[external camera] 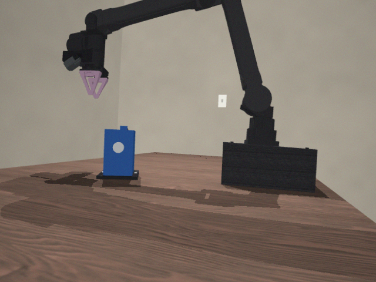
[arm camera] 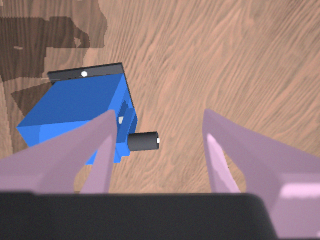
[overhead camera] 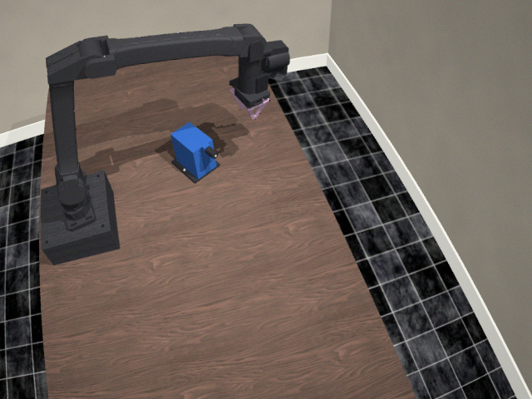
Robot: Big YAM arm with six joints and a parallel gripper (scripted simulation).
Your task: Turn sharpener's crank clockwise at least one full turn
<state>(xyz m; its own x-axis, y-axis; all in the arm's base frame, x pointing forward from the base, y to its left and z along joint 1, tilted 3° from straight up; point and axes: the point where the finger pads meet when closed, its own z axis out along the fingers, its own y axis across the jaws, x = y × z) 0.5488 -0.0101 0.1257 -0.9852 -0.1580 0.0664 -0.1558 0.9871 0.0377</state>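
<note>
Right now the black crank handle is 120 mm behind my hand, 10 mm to the left of it and 120 mm below it.
</note>
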